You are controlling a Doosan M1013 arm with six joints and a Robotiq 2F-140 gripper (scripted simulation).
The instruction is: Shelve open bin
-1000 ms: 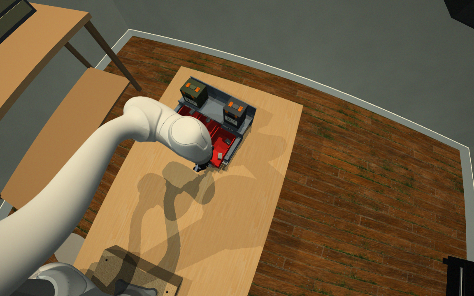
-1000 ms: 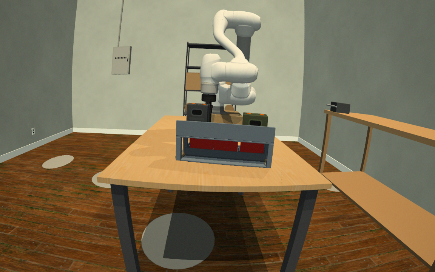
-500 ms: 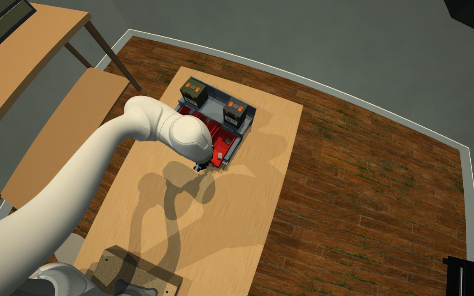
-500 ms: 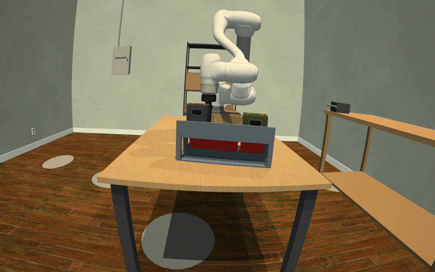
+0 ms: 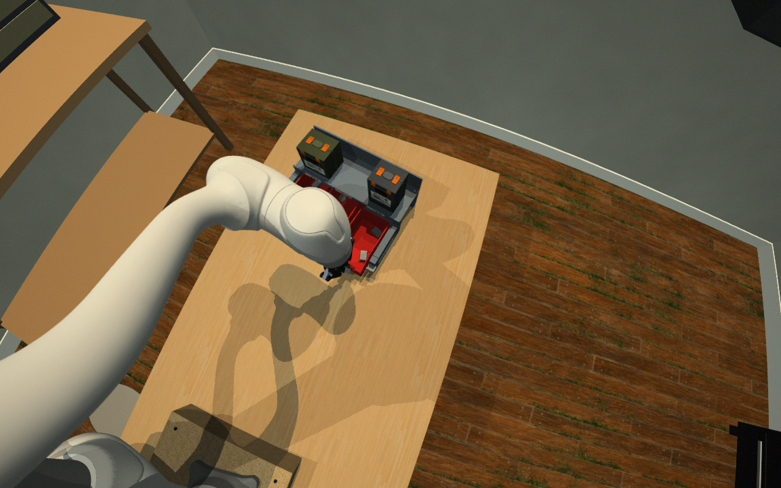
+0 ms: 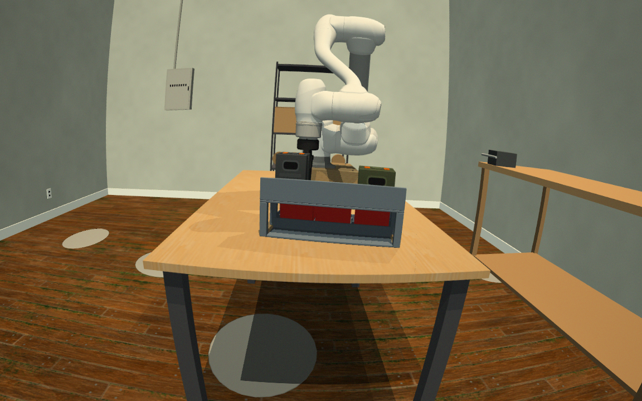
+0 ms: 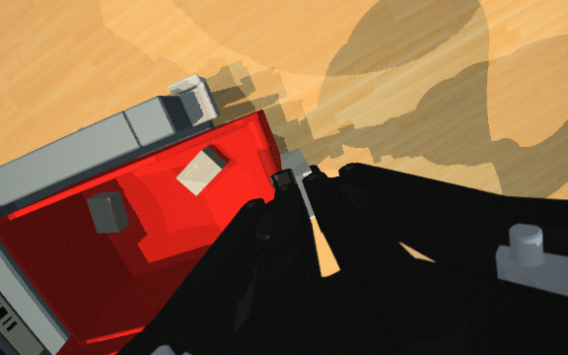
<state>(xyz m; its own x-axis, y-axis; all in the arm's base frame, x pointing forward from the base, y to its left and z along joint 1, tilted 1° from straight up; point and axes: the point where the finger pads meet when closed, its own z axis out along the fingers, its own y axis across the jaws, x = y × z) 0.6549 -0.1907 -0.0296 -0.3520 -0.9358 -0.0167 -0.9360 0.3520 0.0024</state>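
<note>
Right now the front lip is 9 cm ahead of my hand, 9 cm to the left of it and 5 cm below it.
</note>
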